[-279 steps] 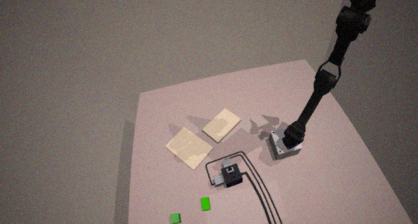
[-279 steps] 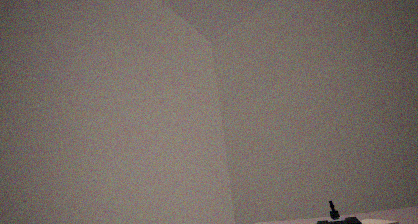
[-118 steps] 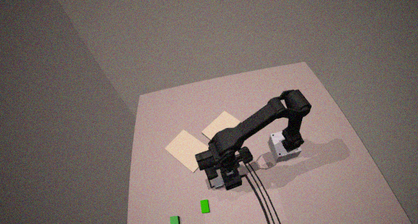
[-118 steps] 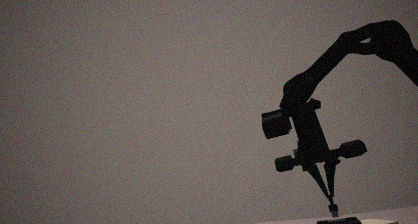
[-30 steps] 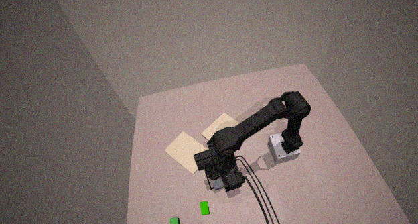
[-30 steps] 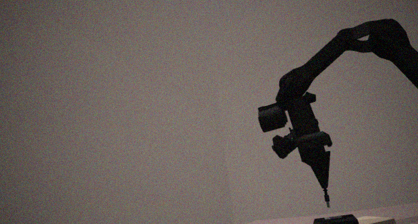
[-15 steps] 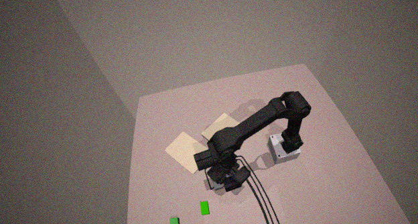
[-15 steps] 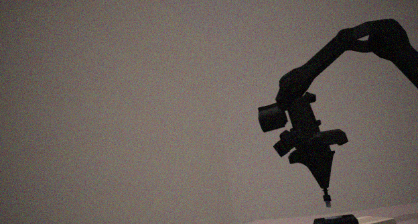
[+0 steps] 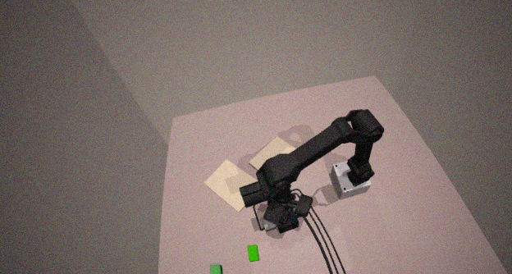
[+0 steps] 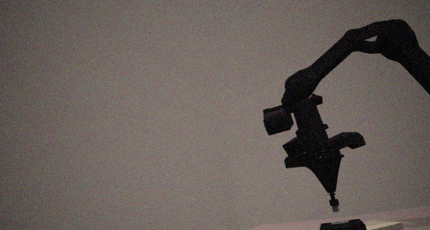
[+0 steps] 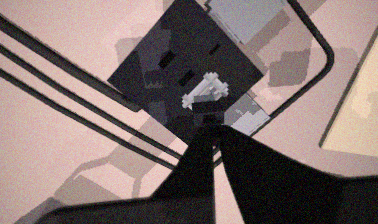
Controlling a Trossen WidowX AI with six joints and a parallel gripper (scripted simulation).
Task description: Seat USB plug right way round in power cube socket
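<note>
Now: the USB plug 20 mm below my gripper tip.
</note>
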